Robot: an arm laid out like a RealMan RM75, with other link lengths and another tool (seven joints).
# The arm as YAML. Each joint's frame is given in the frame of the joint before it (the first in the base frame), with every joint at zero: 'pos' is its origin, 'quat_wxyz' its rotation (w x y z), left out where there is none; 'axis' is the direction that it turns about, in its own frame. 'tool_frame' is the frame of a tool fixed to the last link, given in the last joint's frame.
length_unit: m
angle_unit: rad
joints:
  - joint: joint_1
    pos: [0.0, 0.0, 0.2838]
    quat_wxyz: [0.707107, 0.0, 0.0, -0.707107]
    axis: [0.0, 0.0, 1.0]
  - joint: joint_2
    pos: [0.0, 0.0, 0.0]
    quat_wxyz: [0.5, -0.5, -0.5, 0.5]
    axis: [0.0, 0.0, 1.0]
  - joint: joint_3
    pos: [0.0, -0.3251, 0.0]
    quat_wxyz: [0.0, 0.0, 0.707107, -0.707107]
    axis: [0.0, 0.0, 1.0]
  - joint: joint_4
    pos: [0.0, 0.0, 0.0]
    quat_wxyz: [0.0, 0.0, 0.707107, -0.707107]
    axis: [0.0, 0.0, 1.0]
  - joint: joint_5
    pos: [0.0, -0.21, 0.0]
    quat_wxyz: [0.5, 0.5, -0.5, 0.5]
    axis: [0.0, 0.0, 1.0]
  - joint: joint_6
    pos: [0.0, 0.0, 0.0]
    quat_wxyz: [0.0, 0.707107, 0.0, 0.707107]
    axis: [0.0, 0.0, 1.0]
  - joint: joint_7
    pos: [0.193, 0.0, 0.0]
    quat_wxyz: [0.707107, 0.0, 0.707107, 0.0]
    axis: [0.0, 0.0, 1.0]
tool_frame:
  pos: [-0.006, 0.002, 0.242]
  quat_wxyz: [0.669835, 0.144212, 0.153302, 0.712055]
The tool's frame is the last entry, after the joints.
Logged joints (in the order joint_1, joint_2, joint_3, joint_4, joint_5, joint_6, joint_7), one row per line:
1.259, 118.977, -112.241, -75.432, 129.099, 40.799, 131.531
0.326, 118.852, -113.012, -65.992, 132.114, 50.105, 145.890
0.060, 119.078, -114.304, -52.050, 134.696, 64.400, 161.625
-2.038, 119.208, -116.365, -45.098, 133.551, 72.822, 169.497
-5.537, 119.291, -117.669, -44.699, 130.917, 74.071, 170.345
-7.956, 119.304, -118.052, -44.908, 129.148, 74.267, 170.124
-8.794, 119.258, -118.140, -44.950, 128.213, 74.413, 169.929
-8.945, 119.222, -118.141, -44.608, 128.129, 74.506, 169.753
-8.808, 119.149, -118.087, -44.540, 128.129, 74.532, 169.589
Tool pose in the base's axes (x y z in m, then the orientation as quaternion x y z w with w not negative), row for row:
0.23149, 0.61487, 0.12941, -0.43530, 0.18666, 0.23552, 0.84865
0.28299, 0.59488, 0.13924, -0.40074, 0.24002, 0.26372, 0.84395
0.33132, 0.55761, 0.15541, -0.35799, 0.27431, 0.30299, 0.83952
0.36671, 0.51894, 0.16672, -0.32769, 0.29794, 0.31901, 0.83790
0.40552, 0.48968, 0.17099, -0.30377, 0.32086, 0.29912, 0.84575
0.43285, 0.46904, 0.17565, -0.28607, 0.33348, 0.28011, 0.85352
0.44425, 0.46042, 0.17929, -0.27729, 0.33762, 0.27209, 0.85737
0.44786, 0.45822, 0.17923, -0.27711, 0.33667, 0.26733, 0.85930
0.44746, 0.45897, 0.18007, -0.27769, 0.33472, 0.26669, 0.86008
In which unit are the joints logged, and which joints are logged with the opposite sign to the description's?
The joints are logged in degrees. Opposite sign: joint_5.
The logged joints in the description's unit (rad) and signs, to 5 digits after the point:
0.02197, 2.07654, -1.95898, -1.31654, -2.25320, 0.71208, 2.29565
0.00569, 2.07436, -1.97243, -1.15178, -2.30582, 0.87450, 2.54626
0.00105, 2.07830, -1.99498, -0.90844, -2.35089, 1.12399, 2.82089
-0.03557, 2.08057, -2.03095, -0.78711, -2.33090, 1.27098, 2.95828
-0.09664, 2.08202, -2.05371, -0.78014, -2.28493, 1.29278, 2.97308
-0.13886, 2.08225, -2.06040, -0.78379, -2.25406, 1.29620, 2.96922
-0.15348, 2.08144, -2.06193, -0.78453, -2.23774, 1.29875, 2.96582
-0.15612, 2.08082, -2.06195, -0.77856, -2.23627, 1.30038, 2.96275
-0.15373, 2.07954, -2.06101, -0.77737, -2.23627, 1.30083, 2.95989

